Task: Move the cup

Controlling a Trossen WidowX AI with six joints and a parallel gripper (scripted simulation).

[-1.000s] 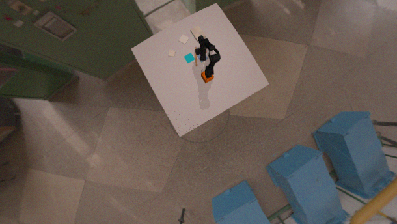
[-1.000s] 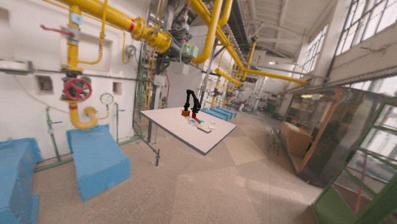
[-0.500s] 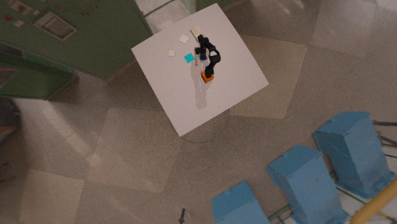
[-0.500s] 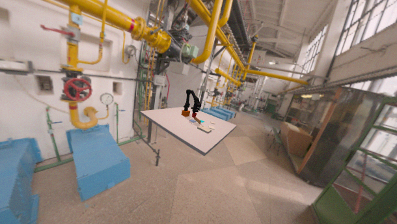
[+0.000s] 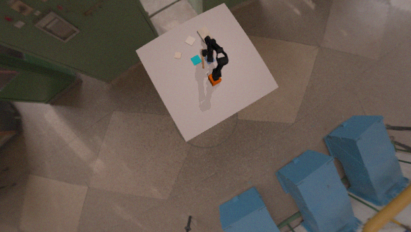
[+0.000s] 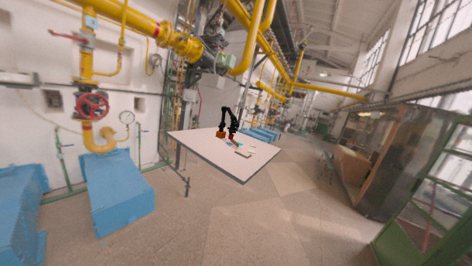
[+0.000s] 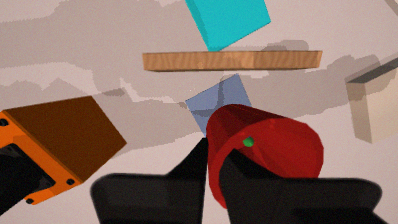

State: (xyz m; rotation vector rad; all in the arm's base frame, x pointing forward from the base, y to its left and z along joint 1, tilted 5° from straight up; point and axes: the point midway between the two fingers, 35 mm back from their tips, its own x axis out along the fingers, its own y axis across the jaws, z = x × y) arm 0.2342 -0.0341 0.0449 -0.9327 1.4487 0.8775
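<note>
The green marble is 4 cm ahead of my gripper tip, 3 cm to the right of it and 2 cm below it. Also, from my gripper tip: cyan pad (9 cm ahead, 14 cm to the left, 12 cm below); then red cup (3 cm ahead, 2 cm to the right); then pale blue pad (3 cm ahead, 2 cm to the right, 12 cm below).
</note>
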